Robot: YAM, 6 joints.
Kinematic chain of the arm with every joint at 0, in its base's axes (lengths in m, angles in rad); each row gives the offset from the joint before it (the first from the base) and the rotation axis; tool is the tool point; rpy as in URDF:
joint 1: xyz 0 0 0.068 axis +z
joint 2: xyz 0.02 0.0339 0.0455 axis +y
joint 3: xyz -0.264 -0.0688 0 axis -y
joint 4: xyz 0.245 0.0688 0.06 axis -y
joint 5: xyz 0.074 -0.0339 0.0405 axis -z
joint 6: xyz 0.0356 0 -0.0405 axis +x
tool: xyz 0 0 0 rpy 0 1.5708 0
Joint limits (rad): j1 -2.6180..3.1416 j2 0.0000..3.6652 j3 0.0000..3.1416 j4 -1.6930..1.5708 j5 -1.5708..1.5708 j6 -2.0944..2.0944
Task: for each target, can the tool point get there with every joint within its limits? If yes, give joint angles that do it. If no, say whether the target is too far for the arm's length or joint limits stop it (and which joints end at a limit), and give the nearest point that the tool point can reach.
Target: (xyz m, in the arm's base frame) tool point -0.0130 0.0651 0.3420
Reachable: yes | joints 2.0195 0.3085 0.7768 -0.6184 0.4838 -1.5204
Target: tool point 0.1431 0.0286 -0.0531
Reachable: yes | joints 0.3987 2.4442 0.3496 0.4309 0.9603 -1.0967
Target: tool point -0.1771 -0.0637 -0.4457
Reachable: no: joint limits stop it (at a limit: joint 1, joint 2) | nearest point -0.1749 -0.0886 -0.3748 | short by 0.075 m
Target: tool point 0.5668 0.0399 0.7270
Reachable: no: too far | nearest point 0.4359 0.0307 0.5802 | short by 0.197 m
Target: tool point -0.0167 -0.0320 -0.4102
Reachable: no: joint limits stop it (at a limit: joint 2) | nearest point -0.0352 -0.0674 -0.3365 | short by 0.084 m
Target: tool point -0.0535 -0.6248 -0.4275
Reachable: no: too far | nearest point -0.0422 -0.4926 -0.2841 | short by 0.195 m
